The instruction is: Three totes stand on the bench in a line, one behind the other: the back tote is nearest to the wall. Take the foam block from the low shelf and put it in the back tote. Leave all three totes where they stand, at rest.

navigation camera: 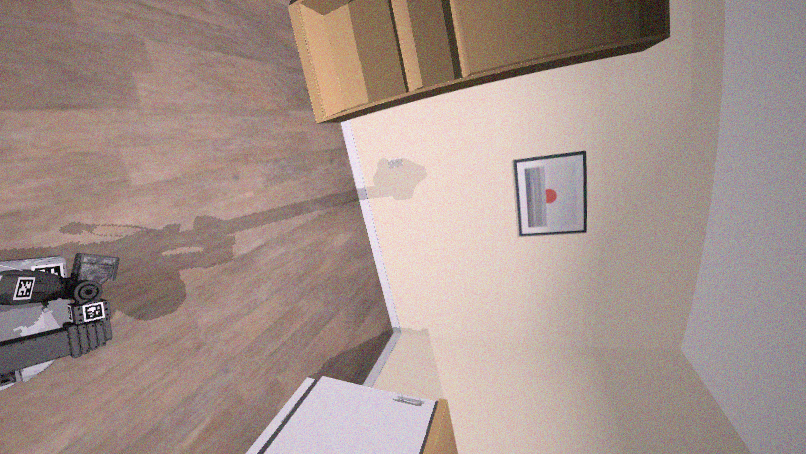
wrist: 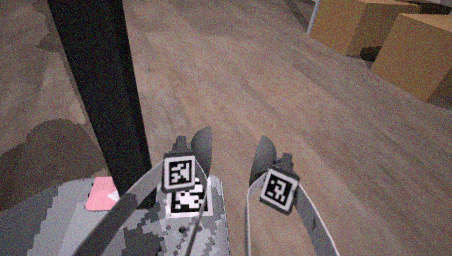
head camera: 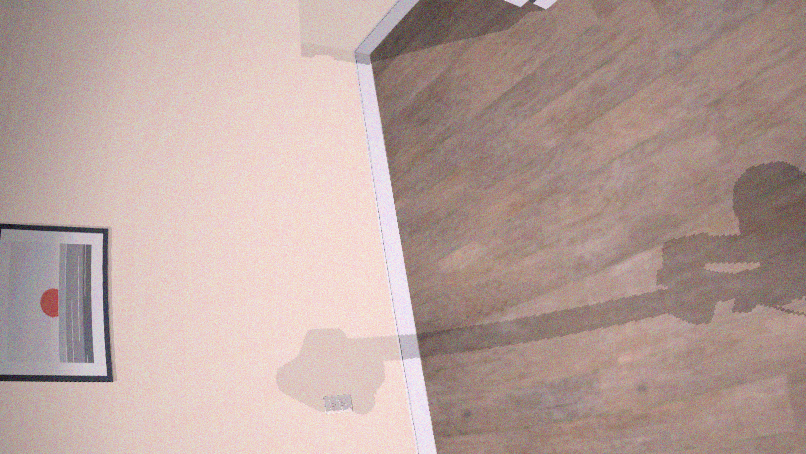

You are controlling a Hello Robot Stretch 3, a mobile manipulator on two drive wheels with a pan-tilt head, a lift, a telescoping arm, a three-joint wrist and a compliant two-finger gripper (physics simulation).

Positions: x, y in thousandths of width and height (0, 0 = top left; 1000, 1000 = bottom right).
Labels:
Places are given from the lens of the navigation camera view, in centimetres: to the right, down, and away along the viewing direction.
framed picture (navigation camera: 684, 420): 99, -24, 167
wooden shelf unit (navigation camera: 439, 146): -36, -118, 182
white-topped counter (navigation camera: 408, 900): -38, 93, 125
The marked spots on the white-topped counter and the framed picture are 186 cm apart.

